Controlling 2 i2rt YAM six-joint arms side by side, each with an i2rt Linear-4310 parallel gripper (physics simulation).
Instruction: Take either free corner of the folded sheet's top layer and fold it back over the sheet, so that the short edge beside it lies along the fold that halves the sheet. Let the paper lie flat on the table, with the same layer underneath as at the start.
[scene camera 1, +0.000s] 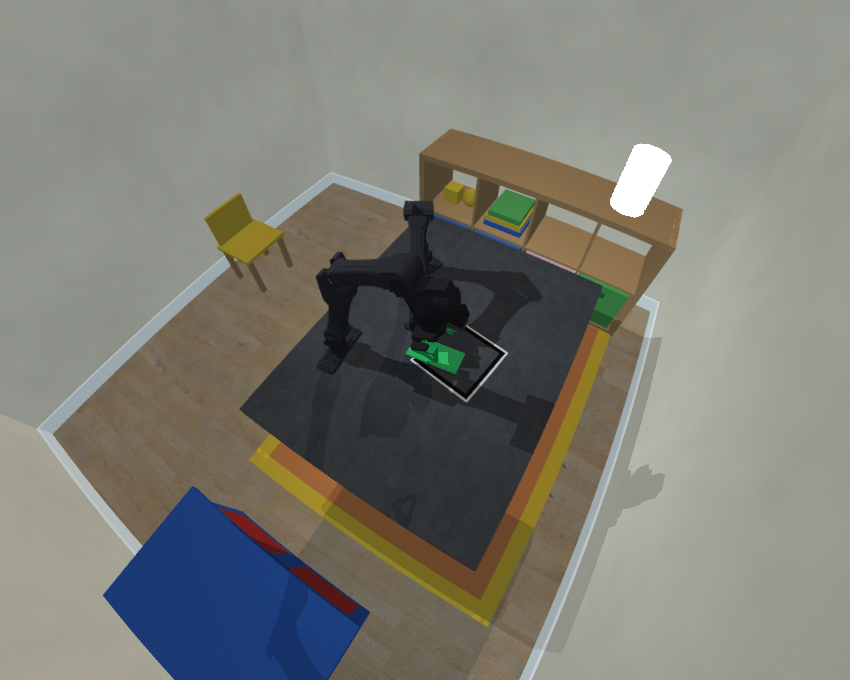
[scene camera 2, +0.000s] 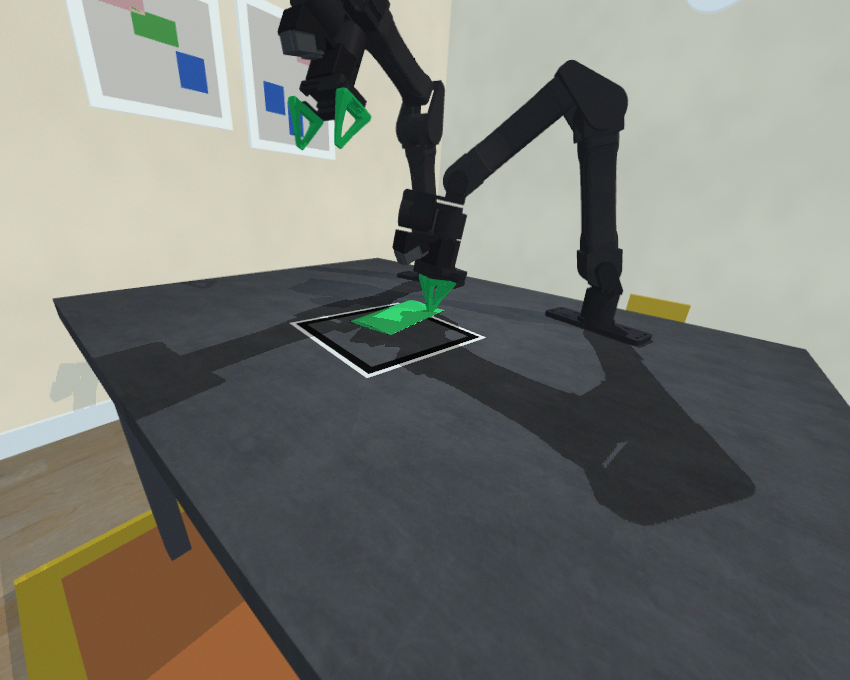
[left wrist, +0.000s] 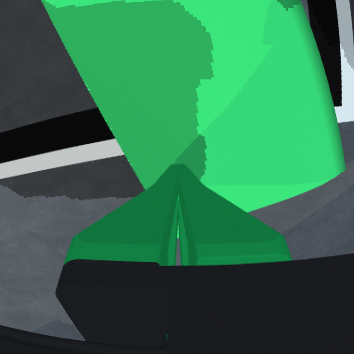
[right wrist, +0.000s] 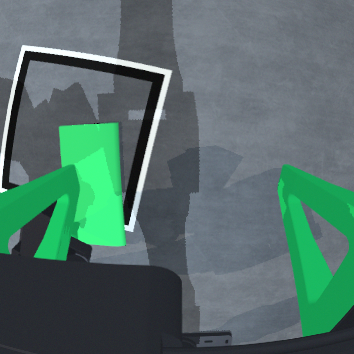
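Observation:
The folded green sheet (scene camera 1: 453, 360) (scene camera 2: 389, 319) (left wrist: 275, 125) (right wrist: 90, 140) lies as a narrow rectangle, partly inside a white-edged black outline (scene camera 1: 487, 376) (scene camera 2: 426, 355) (left wrist: 60, 158) (right wrist: 97, 59). My left gripper (scene camera 2: 430, 309) (left wrist: 177, 175) is down at the sheet's end nearest the arms. Its fingers are closed together, apparently with a thin pinch of paper between the tips. They hide the corner at that end in the left wrist view; how the layers lie there is hard to tell. My right gripper (scene camera 2: 321, 147) (right wrist: 178, 175) is open and empty, high above the table.
The dark table (scene camera 1: 396, 460) (scene camera 2: 425, 496) carries both arms. In scene camera 1 a wooden shelf (scene camera 1: 538, 166) stands behind the table, a yellow chair (scene camera 1: 249, 241) at the left and a blue piece of furniture (scene camera 1: 226, 595) at the lower left.

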